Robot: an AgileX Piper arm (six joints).
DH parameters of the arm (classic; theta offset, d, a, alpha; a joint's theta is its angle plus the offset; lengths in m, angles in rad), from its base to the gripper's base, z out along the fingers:
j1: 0 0.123 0 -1.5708
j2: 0.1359 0 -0.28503 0
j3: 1.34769 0 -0.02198 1.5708
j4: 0 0.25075 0 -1.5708
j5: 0 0 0 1.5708
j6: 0 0.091 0 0
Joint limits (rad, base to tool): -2.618..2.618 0..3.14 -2.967..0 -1.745..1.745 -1.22..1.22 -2.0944..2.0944
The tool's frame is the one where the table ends.
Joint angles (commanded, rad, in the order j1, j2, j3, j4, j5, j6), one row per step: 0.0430, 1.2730, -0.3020, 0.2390, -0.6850, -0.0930; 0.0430, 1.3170, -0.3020, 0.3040, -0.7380, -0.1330; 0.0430, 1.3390, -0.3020, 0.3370, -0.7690, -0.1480; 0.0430, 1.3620, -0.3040, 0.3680, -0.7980, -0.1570; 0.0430, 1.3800, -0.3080, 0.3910, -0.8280, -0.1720; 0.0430, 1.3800, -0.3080, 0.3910, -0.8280, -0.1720
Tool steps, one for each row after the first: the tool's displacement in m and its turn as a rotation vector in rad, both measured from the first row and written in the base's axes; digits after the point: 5 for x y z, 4 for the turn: 0.00371, -0.00454, -0.00566, -0.0096, -0.0005, -0.0516; 0.00539, -0.00707, -0.00822, -0.0120, -0.0047, -0.0809; 0.00740, -0.00950, -0.01074, -0.0107, -0.0084, -0.1103; 0.00950, -0.01152, -0.01153, -0.0203, -0.0192, -0.1327; 0.00950, -0.01152, -0.01153, -0.0203, -0.0192, -0.1327
